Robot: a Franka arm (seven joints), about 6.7 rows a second.
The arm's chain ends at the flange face. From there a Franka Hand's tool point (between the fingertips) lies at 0.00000 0.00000 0.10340 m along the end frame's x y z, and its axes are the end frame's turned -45 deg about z.
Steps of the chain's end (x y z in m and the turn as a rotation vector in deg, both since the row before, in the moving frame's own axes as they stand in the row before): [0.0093 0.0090 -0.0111 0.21 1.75 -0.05]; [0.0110 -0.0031 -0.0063 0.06 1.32 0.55]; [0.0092 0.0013 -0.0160 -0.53 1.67 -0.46]
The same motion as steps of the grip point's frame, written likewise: [0.0027 0.0149 -0.0111 -1.09 1.39 -0.05]; [0.0117 0.0072 -0.0063 -0.89 0.98 0.55]; [0.0071 0.0102 -0.0160 -1.56 0.81 -0.46]
